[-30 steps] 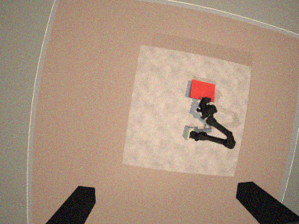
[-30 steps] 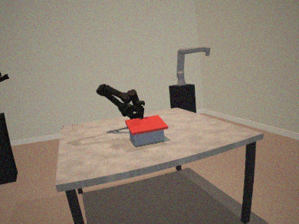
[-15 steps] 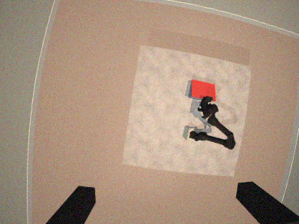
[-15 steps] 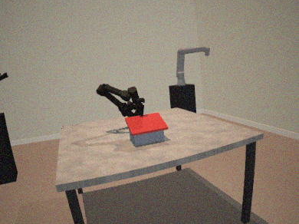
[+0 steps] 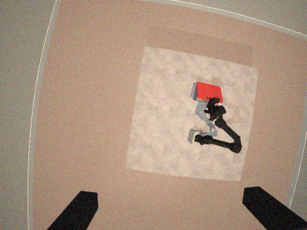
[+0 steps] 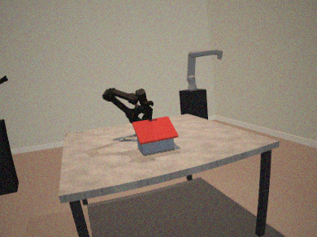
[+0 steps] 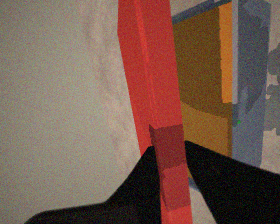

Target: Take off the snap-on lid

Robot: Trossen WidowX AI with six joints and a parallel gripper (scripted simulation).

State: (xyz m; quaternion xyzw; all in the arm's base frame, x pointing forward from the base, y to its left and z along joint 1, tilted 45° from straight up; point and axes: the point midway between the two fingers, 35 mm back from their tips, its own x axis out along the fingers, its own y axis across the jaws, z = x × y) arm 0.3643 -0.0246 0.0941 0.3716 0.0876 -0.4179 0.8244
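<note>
The lid lies 70 mm ahead of my gripper tip, 10 mm to the right of it and 40 mm below it. Round my gripper tip: storage box: 50 mm ahead, 10 mm to the right, 120 mm below.
</note>
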